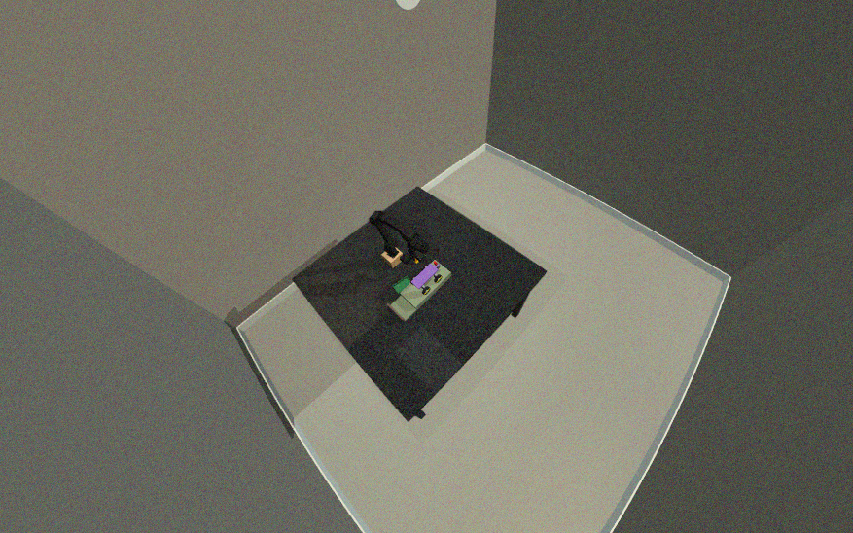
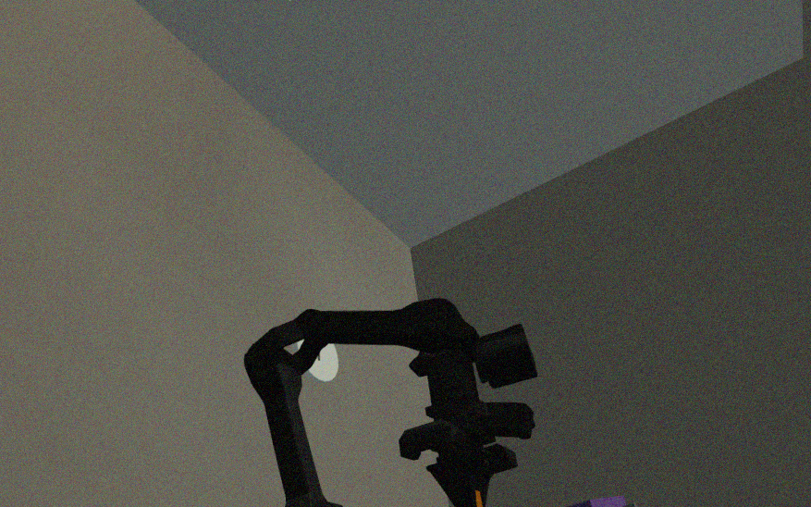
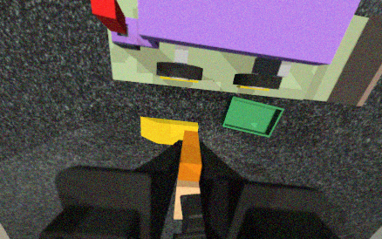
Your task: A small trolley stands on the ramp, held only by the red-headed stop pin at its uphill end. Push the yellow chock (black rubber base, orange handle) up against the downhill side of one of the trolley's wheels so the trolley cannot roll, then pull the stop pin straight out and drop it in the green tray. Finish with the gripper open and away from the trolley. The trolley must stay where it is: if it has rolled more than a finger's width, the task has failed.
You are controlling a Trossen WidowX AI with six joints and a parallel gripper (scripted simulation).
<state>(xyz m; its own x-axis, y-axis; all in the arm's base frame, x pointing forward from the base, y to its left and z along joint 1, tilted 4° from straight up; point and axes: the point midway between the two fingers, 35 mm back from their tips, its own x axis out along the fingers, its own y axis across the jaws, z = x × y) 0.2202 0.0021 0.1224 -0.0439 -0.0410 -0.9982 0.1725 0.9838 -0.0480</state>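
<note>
Now: gripper tip 110 mm short of the red-headed stop pin, 60 mm to the right of it and 40 mm above it. Also, from my gripper tip: green tray 180 mm below, 140 mm to the right, 30 mm behind; then purple trolley 120 mm ahead, 60 mm below, 50 mm to the right; then yellow chock 20 mm to the left, 10 mm below, 10 mm ahead.
</note>
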